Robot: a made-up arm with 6 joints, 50 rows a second.
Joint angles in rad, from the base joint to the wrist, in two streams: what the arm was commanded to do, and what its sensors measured. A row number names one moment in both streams.
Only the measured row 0 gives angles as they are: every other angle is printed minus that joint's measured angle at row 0.
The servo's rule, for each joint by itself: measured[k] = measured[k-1] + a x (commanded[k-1-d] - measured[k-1]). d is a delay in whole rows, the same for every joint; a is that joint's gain. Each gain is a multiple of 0.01, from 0.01 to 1. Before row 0 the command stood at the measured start. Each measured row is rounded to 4 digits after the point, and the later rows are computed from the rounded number. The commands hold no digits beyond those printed.
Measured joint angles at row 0:
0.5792, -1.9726, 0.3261, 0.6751, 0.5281, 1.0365
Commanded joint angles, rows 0 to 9:
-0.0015, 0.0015, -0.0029, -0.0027, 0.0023, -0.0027
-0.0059, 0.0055, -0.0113, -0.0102, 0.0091, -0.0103
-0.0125, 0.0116, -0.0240, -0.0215, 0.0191, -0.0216
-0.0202, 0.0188, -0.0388, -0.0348, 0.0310, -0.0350
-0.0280, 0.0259, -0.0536, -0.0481, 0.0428, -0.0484
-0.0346, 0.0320, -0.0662, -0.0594, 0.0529, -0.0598
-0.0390, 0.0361, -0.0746, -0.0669, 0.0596, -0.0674
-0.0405, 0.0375, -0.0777, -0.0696, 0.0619, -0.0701
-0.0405, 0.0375, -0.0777, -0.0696, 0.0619, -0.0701
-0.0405, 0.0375, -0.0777, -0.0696, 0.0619, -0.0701
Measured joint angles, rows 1 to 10:
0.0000, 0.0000, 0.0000, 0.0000, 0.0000, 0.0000
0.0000, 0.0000, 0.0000, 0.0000, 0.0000, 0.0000
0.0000, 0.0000, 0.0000, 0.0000, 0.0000, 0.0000
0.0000, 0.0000, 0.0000, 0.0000, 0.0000, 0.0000
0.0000, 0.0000, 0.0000, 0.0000, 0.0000, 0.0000
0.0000, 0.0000, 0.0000, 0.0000, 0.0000, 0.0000
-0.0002, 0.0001, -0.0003, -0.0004, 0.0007, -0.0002
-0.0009, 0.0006, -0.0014, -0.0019, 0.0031, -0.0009
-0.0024, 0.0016, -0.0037, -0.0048, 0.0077, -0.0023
-0.0047, 0.0031, -0.0072, -0.0093, 0.0145, -0.0046
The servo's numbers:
d 6
a 0.13 0.09 0.10 0.15 0.29 0.07

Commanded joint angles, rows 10 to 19:
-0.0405, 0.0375, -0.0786, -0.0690, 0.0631, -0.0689
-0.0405, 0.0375, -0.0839, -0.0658, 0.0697, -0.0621
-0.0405, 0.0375, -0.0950, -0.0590, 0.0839, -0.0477
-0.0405, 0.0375, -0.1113, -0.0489, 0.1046, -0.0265
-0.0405, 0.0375, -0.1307, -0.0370, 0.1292, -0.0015
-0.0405, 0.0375, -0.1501, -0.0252, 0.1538, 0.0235
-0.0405, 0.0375, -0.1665, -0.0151, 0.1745, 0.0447
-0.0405, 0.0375, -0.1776, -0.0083, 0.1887, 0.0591
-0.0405, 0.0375, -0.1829, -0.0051, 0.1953, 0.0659
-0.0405, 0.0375, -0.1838, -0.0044, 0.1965, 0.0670
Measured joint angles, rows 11 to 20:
-0.0077, 0.0052, -0.0118, -0.0151, 0.0227, -0.0077
-0.0112, 0.0076, -0.0172, -0.0217, 0.0315, -0.0113
-0.0148, 0.0102, -0.0229, -0.0285, 0.0396, -0.0152
-0.0181, 0.0127, -0.0284, -0.0347, 0.0461, -0.0190
-0.0210, 0.0149, -0.0333, -0.0399, 0.0507, -0.0226
-0.0235, 0.0169, -0.0377, -0.0444, 0.0539, -0.0259
-0.0257, 0.0188, -0.0418, -0.0481, 0.0566, -0.0289
-0.0276, 0.0205, -0.0460, -0.0508, 0.0604, -0.0312
-0.0293, 0.0220, -0.0509, -0.0520, 0.0672, -0.0324
-0.0308, 0.0234, -0.0569, -0.0515, 0.0780, -0.0320

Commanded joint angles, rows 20 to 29:
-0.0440, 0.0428, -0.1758, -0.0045, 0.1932, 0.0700
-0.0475, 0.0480, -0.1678, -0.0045, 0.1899, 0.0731
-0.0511, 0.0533, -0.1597, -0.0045, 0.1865, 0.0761
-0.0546, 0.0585, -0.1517, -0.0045, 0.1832, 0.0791
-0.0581, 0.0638, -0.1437, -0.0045, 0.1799, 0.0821
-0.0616, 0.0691, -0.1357, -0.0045, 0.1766, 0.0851
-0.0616, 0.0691, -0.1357, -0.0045, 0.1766, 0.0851
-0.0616, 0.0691, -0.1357, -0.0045, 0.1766, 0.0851
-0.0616, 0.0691, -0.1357, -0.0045, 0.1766, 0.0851
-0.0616, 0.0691, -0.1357, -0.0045, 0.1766, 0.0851
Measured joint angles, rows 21 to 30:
-0.0321, 0.0247, -0.0643, -0.0493, 0.0928, -0.0299
-0.0332, 0.0259, -0.0729, -0.0457, 0.1105, -0.0262
-0.0341, 0.0269, -0.0823, -0.0411, 0.1291, -0.0212
-0.0349, 0.0279, -0.0918, -0.0362, 0.1464, -0.0156
-0.0356, 0.0288, -0.1009, -0.0315, 0.1606, -0.0099
-0.0362, 0.0296, -0.1092, -0.0274, 0.1710, -0.0045
-0.0372, 0.0308, -0.1159, -0.0240, 0.1774, 0.0007
-0.0385, 0.0323, -0.1211, -0.0211, 0.1810, 0.0058
-0.0401, 0.0342, -0.1250, -0.0186, 0.1826, 0.0107
-0.0420, 0.0364, -0.1277, -0.0165, 0.1828, 0.0155

